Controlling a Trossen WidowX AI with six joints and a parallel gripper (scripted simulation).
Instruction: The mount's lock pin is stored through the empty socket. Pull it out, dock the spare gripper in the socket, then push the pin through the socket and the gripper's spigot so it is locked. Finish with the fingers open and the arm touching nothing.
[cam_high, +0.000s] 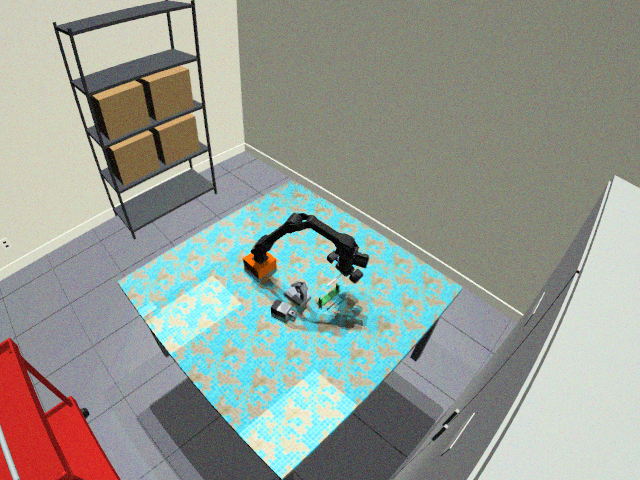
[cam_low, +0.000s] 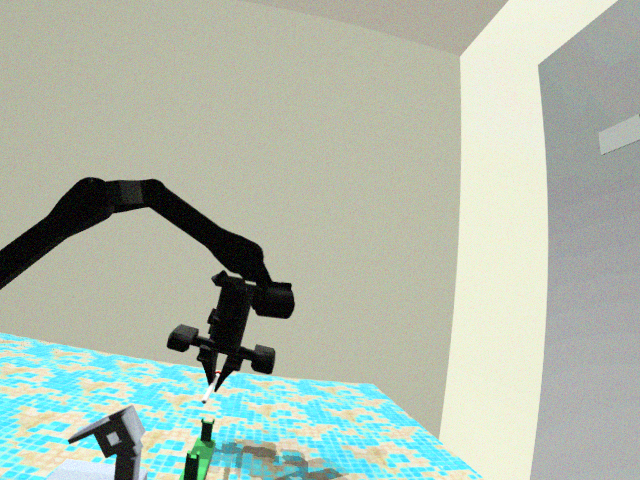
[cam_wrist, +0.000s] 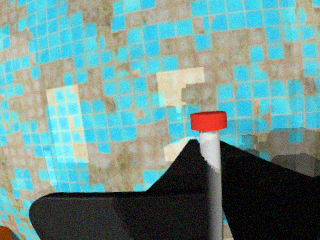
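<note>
Right now the green rest is 1 cm behind my gripper tip, 10 cm to the right of it and 6 cm below it. The rest, counted from my gripper tip: grey mount (12 cm behind, 19 cm to the right, 3 cm below); then spare gripper (12 cm behind, 31 cm to the right, 6 cm below).
</note>
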